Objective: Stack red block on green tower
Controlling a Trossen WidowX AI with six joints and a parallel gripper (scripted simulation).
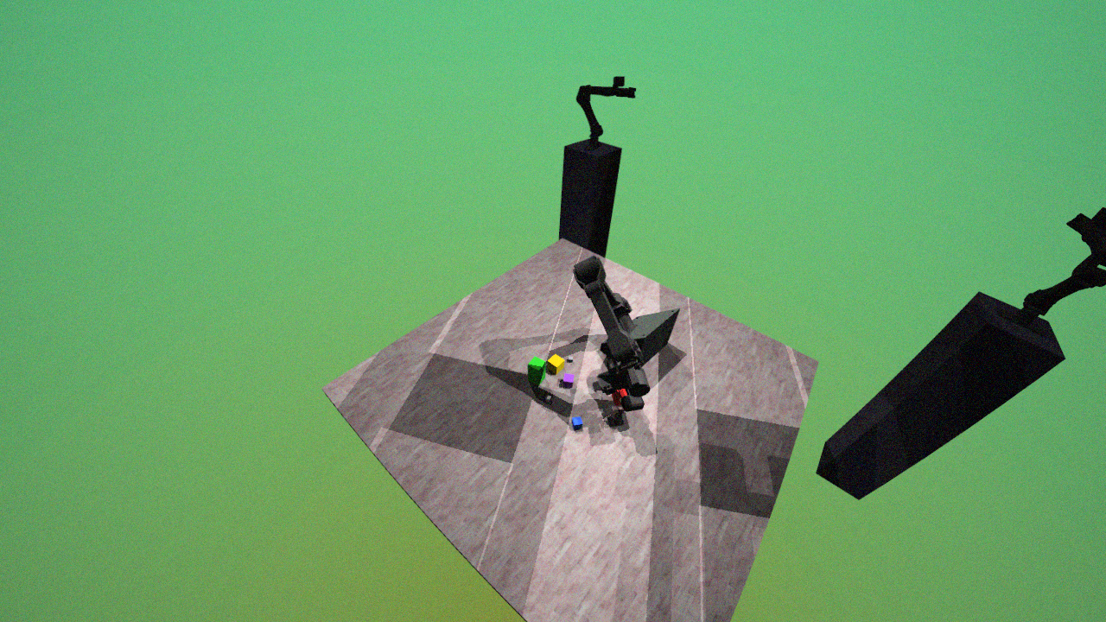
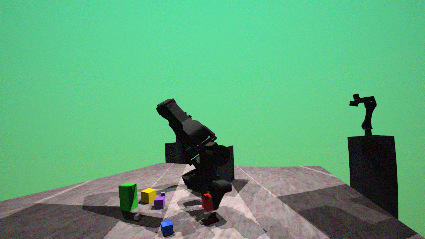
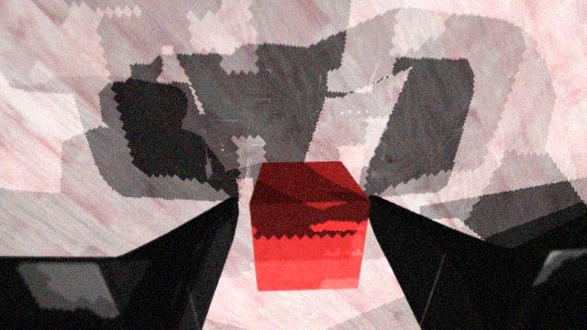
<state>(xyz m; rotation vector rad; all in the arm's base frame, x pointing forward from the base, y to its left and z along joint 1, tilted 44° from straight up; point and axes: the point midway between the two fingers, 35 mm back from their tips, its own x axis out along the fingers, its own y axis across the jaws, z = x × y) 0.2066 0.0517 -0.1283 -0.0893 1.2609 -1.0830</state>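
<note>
The yellow block is 240 mm to the right of my gripper tip, 40 mm ahead of it and 10 mm above it. From my gripper tip the other things lie so: purple block: 170 mm to the right, 60 mm ahead, 10 mm above; then blue block: 170 mm ahead, 50 mm to the right, 10 mm above; then red block: 10 mm above.
</note>
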